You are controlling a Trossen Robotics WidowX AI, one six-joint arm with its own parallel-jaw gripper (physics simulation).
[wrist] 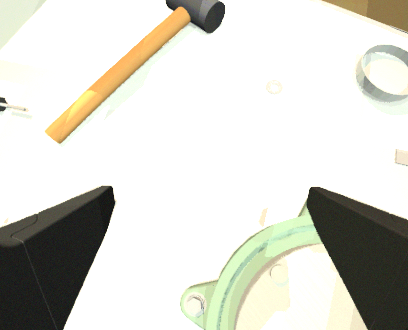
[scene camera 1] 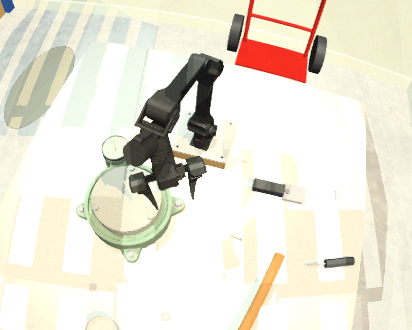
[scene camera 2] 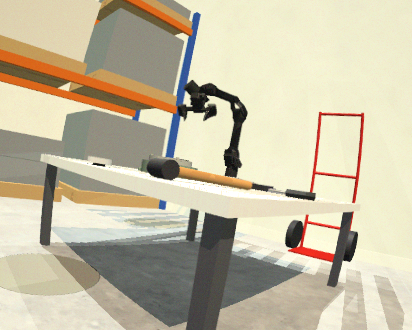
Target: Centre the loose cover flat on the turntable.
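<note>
The turntable is a pale disc inside a green round housing with bolted lugs, on the left of the table. A low round piece with a grey rim, seemingly the loose cover, lies on the table at the lower left in scene camera 1 and upper right in the wrist view, apart from the turntable. I cannot tell which side of it faces up. My gripper is open and empty, high above the table near the housing's edge. One finger overlaps the turntable in the wrist view.
A mallet lies near the front. A scraper and a screwdriver lie to the right. A dial gauge stands at the housing. A washer and small block lie near the round piece.
</note>
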